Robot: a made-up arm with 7 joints.
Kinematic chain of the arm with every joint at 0, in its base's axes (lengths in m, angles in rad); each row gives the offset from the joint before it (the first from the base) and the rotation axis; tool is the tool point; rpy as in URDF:
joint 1: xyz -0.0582 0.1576 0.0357 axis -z
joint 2: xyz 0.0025 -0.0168 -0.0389 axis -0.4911 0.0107 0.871
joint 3: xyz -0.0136 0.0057 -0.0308 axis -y
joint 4: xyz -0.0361 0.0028 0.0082 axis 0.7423 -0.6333 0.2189
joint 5: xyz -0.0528 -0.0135 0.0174 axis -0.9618 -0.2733 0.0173
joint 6: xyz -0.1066 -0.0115 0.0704 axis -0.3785 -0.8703 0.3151
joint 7: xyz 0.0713 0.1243 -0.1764 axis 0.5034 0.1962 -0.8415
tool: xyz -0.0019 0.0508 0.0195 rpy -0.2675 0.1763 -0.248
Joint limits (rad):
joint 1: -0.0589..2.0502
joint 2: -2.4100..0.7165
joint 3: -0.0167..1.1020
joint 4: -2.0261..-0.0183
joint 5: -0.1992..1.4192
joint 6: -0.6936..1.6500
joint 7: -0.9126..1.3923
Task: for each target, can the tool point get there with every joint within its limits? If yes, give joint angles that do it. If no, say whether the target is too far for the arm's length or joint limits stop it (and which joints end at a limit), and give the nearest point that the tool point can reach.
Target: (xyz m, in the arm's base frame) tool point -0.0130 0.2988 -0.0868
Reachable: yes | joints 0.7525 -1.1606 0.4584 -1.6652 0.7774 0.3654 0.7476
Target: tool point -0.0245 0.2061 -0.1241
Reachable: yes | joints 0.8053 0.1244 0.6293 -0.8486 0.3658 0.9820 1.1396
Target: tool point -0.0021 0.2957 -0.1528
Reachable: yes | joints 1.2584 -0.2802 0.3336 -1.7447 0.0189 0.2355 0.2756
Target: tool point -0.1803 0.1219 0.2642
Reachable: no: joint limits stop it (at a limit: joint 2, joint 3, joint 4, joint 5, joint 7) | nearest point -0.2023 0.1155 0.1690 | short by 0.098 m
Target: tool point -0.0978 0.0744 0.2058
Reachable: no: joint limits stop it (at a limit: joint 4, joint 5, joint 6, joint 7) | nearest point -0.0944 0.0815 0.1477 | short by 0.059 m
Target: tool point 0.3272 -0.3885 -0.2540
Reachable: no: too far | nearest point 0.1176 -0.0915 -0.0987 | short by 0.395 m
